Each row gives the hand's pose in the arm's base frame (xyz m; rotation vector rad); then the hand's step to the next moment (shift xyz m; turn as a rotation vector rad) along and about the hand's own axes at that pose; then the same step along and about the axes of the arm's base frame.
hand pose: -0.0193 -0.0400 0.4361 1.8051 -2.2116 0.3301
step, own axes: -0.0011 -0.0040 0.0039 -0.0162 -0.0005 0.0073
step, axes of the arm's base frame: 0.0039 -0.0011 -0.0040 0.0031 0.0123 -0.0124
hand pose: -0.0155 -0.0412 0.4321 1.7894 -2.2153 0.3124
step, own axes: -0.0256 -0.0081 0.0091 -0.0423 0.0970 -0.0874
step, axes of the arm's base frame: 0.0122 0.0187 -0.0174 -0.0797 0.0887 0.0680
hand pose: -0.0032 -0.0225 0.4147 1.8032 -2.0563 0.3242
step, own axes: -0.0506 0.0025 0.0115 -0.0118 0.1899 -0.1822
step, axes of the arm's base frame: 0.0011 0.0410 -0.0319 -0.1617 0.1146 0.1736
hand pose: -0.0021 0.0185 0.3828 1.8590 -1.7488 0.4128
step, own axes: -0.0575 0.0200 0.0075 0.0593 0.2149 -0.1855
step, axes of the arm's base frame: -0.0269 0.0425 -0.0352 -0.1782 0.0584 0.2212
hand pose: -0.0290 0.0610 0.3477 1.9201 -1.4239 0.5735
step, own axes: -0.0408 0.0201 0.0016 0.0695 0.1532 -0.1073
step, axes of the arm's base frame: -0.0317 0.0220 -0.0241 -0.1197 0.0055 0.1595
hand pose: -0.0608 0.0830 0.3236 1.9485 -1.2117 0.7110
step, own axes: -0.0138 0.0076 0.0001 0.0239 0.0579 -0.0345
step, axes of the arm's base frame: -0.0125 0.0047 -0.0083 -0.0457 -0.0016 0.0550
